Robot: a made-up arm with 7 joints.
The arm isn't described. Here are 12 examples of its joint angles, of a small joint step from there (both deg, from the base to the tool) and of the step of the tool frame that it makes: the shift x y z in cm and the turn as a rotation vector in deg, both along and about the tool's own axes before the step.
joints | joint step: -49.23 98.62 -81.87 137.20 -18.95 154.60 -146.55 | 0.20 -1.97 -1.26 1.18 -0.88 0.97 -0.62
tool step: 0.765 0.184 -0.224 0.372 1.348 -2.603
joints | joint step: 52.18 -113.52 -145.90 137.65 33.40 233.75 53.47 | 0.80 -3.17 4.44 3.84 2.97 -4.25 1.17
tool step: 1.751 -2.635 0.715 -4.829 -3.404 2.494
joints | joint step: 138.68 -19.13 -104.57 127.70 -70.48 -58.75 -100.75 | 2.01 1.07 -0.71 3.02 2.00 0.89 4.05
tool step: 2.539 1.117 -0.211 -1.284 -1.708 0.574
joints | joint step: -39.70 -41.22 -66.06 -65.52 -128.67 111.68 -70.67 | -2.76 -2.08 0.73 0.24 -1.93 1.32 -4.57
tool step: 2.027 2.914 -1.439 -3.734 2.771 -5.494
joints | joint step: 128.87 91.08 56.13 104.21 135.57 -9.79 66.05 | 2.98 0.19 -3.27 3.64 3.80 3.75 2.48
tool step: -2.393 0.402 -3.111 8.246 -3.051 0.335
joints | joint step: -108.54 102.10 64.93 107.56 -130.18 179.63 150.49 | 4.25 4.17 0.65 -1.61 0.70 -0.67 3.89
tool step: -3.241 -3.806 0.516 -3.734 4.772 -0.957
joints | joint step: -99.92 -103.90 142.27 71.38 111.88 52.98 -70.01 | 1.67 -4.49 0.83 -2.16 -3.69 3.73 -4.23
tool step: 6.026 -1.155 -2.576 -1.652 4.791 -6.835
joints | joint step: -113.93 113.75 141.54 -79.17 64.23 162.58 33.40 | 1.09 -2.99 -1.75 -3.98 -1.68 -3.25 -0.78
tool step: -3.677 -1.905 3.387 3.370 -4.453 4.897
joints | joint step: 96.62 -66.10 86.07 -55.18 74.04 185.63 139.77 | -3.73 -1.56 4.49 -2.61 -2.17 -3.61 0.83
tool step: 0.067 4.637 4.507 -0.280 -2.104 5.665
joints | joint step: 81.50 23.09 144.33 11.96 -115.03 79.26 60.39 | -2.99 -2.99 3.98 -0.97 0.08 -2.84 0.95
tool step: -0.694 5.196 1.867 -5.927 -1.921 3.017
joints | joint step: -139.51 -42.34 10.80 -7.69 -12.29 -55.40 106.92 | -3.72 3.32 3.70 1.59 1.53 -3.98 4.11
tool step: 3.644 2.055 -1.316 -3.042 -2.110 3.402
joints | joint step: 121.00 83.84 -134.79 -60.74 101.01 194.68 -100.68 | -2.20 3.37 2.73 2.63 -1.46 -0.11 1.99
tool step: -1.003 -1.204 5.481 -5.257 3.253 0.424
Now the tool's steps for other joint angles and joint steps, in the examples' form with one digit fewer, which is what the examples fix.
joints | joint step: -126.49 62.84 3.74 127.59 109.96 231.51 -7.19 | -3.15 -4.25 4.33 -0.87 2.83 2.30 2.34
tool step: 0.31 1.32 -3.06 3.03 3.19 0.64
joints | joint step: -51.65 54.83 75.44 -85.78 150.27 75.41 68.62 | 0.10 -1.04 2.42 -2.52 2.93 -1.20 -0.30
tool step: -2.62 -0.52 1.24 -0.56 -4.26 0.78
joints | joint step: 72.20 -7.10 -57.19 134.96 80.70 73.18 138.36 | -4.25 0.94 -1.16 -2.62 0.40 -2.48 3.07
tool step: -2.56 -1.60 -0.74 -2.04 -3.13 7.03
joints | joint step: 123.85 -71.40 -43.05 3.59 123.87 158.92 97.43 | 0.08 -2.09 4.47 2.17 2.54 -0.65 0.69
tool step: 3.58 -0.76 -1.87 1.09 7.83 -0.57
